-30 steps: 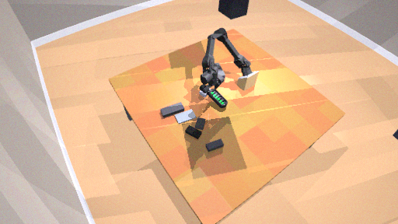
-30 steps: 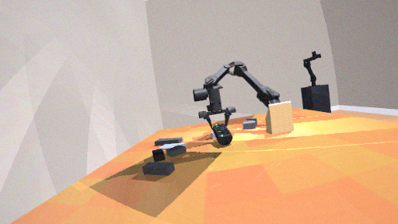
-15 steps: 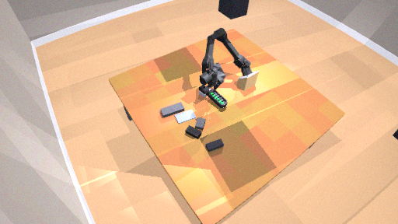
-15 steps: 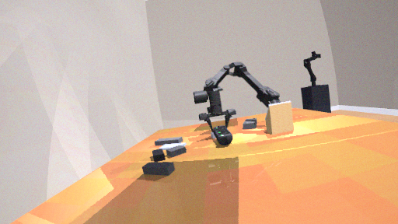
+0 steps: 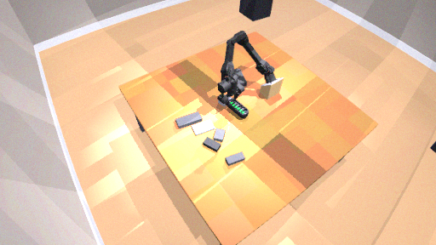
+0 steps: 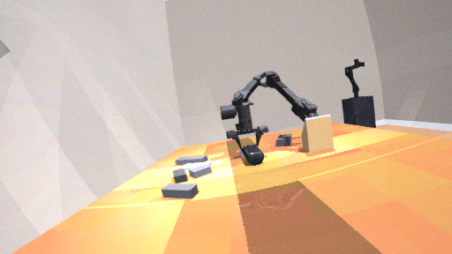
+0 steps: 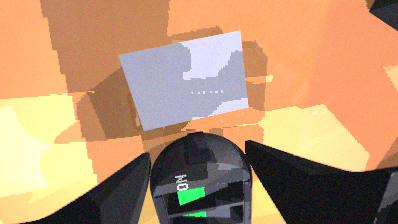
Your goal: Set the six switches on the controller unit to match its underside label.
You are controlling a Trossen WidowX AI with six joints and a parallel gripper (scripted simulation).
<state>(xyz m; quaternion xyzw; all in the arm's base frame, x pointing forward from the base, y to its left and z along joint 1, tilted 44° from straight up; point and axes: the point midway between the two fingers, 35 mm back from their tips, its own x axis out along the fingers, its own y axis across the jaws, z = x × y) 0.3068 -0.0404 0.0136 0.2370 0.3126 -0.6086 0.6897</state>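
Now: the pale grey block 1 cm ahead of my gripper tip, 5 cm to the right of it and 2 cm below it. Round my gripper tip: pale plate (24 cm ahead, 6 cm to the left, 3 cm below).
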